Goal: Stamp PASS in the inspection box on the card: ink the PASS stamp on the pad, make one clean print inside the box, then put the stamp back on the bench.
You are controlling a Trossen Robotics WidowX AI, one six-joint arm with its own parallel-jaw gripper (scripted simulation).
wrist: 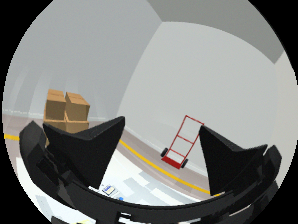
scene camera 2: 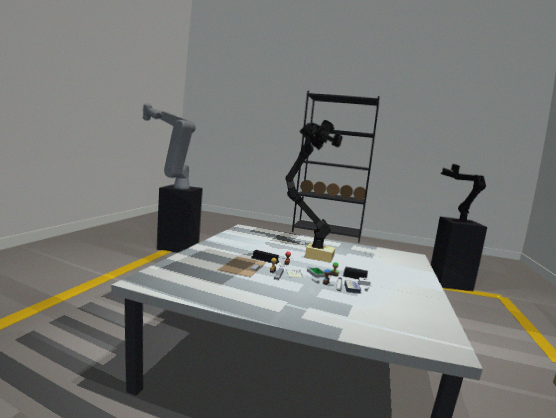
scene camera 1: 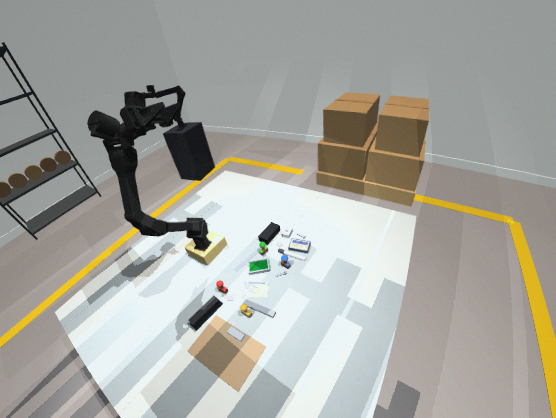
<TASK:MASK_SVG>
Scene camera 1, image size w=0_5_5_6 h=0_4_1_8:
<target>my gripper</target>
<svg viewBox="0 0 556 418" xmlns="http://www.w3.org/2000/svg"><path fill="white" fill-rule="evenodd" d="M124 93L125 107L120 109L120 116L123 119L124 128L131 137L137 138L146 135L148 130L157 128L154 124L159 124L162 128L174 124L173 119L181 106L180 102L165 107L164 102L145 107L146 101L143 93L137 91Z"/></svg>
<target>brown cardboard sheet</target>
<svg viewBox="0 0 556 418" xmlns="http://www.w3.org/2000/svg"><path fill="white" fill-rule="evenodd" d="M215 315L201 335L198 336L198 339L191 345L191 348L188 349L188 352L239 392L266 346L241 332L235 326L230 325L220 316Z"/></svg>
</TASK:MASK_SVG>
